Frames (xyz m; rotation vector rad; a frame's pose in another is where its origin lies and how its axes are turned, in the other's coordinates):
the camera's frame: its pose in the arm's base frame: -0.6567 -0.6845 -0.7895 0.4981 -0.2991 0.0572
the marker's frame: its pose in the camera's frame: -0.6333 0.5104 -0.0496 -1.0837 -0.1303 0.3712
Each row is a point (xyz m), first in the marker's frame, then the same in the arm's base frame.
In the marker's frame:
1: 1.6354 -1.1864 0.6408
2: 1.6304 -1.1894 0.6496
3: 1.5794 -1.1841 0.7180
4: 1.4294 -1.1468 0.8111
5: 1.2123 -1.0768 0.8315
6: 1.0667 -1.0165 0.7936
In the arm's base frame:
1: -0.1775 -0.2607 1.0062
2: -0.1861 -0.2602 1.0123
3: -0.2647 -0.2377 1.0373
4: -0.4424 -0.2101 1.0224
5: -0.6429 -0.2167 0.9118
6: -0.7519 -0.2373 0.7936

